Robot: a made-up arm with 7 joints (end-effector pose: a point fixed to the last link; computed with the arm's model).
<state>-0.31 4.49 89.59 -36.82 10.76 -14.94 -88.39</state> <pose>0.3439 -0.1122 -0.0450 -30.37 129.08 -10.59</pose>
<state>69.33 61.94 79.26 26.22 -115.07 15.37 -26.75</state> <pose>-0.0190 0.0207 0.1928 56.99 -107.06 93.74</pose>
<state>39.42 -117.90 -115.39 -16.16 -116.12 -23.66 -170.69</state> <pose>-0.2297 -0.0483 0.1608 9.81 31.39 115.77</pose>
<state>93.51 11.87 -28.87 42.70 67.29 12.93 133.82</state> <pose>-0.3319 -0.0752 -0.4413 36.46 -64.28 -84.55</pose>
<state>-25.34 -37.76 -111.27 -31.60 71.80 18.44 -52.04</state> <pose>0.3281 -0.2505 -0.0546 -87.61 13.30 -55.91</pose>
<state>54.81 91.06 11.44 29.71 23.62 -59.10 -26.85</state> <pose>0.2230 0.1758 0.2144 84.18 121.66 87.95</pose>
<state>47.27 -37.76 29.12 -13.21 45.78 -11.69 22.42</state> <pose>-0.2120 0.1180 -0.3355 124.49 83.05 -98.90</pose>
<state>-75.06 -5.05 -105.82 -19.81 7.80 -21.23 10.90</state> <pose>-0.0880 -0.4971 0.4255 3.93 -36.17 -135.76</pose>
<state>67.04 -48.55 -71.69 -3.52 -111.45 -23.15 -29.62</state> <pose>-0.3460 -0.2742 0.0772 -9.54 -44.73 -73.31</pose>
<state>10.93 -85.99 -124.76 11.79 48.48 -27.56 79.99</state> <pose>-0.1599 -0.0568 -0.4341 23.14 76.96 41.80</pose>
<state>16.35 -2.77 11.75 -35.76 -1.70 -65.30 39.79</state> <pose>0.1545 0.1354 0.0748 -88.32 -89.47 -21.09</pose>
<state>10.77 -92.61 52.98 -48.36 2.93 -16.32 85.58</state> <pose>-0.3698 0.2414 -0.0625 -87.05 -62.73 122.57</pose>
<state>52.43 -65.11 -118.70 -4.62 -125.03 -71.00 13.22</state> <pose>-0.4053 -0.2159 0.1110 -7.50 -33.54 -79.42</pose>
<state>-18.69 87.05 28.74 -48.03 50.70 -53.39 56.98</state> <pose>-0.2121 0.0029 0.6219 40.79 48.99 146.47</pose>
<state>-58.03 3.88 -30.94 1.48 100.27 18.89 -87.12</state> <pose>0.2561 -0.4290 0.4260 125.46 31.01 83.40</pose>
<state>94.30 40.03 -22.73 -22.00 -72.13 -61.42 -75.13</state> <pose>-0.2738 -0.0367 -0.0668 31.08 -40.91 -77.21</pose>
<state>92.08 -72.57 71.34 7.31 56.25 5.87 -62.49</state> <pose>-0.5644 -0.4216 0.1389 76.45 -102.62 74.81</pose>
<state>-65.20 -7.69 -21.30 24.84 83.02 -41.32 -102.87</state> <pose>0.4304 -0.3805 0.3369 73.91 16.16 76.03</pose>
